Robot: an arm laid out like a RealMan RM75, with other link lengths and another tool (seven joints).
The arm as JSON. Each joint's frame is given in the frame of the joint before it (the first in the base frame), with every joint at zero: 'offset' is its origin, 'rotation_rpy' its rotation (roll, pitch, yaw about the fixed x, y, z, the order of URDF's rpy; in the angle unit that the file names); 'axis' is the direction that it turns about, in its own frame. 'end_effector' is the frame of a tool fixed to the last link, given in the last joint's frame.
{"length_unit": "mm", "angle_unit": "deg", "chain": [
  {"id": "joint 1", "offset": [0.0, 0.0, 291.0], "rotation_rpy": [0.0, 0.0, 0.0], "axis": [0.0, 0.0, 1.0]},
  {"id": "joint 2", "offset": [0.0, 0.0, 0.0], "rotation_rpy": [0.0, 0.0, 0.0], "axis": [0.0, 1.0, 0.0]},
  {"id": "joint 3", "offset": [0.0, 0.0, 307.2], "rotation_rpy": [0.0, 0.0, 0.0], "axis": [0.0, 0.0, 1.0]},
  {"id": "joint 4", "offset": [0.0, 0.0, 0.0], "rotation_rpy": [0.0, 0.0, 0.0], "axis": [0.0, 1.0, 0.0]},
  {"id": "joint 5", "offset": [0.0, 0.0, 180.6], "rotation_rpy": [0.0, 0.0, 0.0], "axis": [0.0, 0.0, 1.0]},
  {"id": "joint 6", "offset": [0.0, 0.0, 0.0], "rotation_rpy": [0.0, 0.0, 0.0], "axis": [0.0, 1.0, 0.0]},
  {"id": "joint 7", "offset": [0.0, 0.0, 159.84], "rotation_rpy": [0.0, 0.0, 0.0], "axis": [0.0, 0.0, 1.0]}
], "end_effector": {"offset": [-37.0, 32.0, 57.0], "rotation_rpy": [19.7, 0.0, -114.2]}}
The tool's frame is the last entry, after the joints.
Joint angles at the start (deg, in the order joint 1, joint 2, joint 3, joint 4, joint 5, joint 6, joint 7):
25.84 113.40 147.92 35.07 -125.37 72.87 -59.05
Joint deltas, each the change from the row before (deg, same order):
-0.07 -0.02 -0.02 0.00 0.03 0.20 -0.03
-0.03 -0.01 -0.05 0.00 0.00 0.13 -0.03
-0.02 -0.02 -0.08 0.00 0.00 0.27 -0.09
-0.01 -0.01 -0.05 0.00 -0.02 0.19 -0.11
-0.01 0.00 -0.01 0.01 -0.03 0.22 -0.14
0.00 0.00 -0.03 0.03 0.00 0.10 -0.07
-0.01 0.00 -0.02 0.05 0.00 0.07 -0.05
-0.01 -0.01 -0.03 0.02 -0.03 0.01 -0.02
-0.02 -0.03 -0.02 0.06 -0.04 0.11 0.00
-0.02 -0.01 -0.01 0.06 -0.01 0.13 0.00
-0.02 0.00 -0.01 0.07 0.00 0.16 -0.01
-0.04 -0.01 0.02 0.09 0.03 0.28 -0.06
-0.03 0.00 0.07 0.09 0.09 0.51 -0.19
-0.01 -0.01 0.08 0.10 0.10 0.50 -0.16
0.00 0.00 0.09 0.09 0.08 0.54 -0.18
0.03 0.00 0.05 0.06 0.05 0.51 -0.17
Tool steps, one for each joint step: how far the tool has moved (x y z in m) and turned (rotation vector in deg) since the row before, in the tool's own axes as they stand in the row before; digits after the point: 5 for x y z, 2 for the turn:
-0.00049 0.00037 -0.00053 -0.03 -0.15 0.07
-0.00048 0.00032 -0.00020 -0.06 -0.13 0.01
-0.00109 0.00035 -0.00020 -0.10 -0.30 -0.03
-0.00083 0.00031 -0.00012 -0.08 -0.23 -0.07
-0.00092 0.00027 -0.00014 -0.06 -0.25 -0.07
-0.00046 0.00001 -0.00002 -0.02 -0.13 -0.07
-0.00024 -0.00005 -0.00009 -0.01 -0.07 -0.07
0.00001 0.00013 -0.00010 -0.05 -0.01 -0.06
-0.00009 -0.00001 -0.00032 -0.06 -0.07 -0.05
-0.00029 -0.00005 -0.00023 -0.02 -0.09 -0.01
-0.00047 -0.00006 -0.00019 -0.01 -0.13 -0.01
-0.00074 -0.00019 -0.00043 0.02 -0.21 -0.01
-0.00169 -0.00046 -0.00043 0.10 -0.46 -0.02
-0.00158 -0.00075 -0.00037 0.13 -0.44 -0.02
-0.00183 -0.00066 -0.00030 0.11 -0.49 -0.02
-0.00192 -0.00054 -0.00006 0.06 -0.51 -0.03

